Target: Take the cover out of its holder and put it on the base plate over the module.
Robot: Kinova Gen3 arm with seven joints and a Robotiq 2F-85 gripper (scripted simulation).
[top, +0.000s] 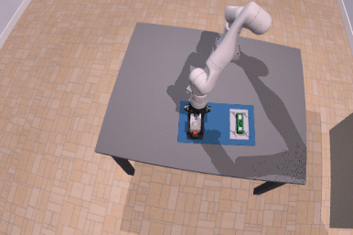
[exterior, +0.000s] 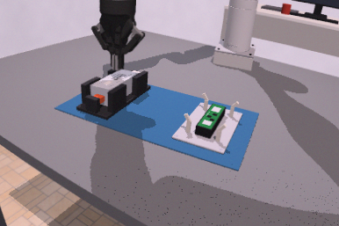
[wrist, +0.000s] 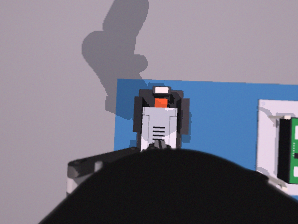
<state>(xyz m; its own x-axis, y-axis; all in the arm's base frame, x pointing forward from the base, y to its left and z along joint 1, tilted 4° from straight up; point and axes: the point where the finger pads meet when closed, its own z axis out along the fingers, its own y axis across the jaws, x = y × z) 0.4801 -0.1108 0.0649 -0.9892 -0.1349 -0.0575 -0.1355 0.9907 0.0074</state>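
Now: hand 60 mm above the light grey cover.
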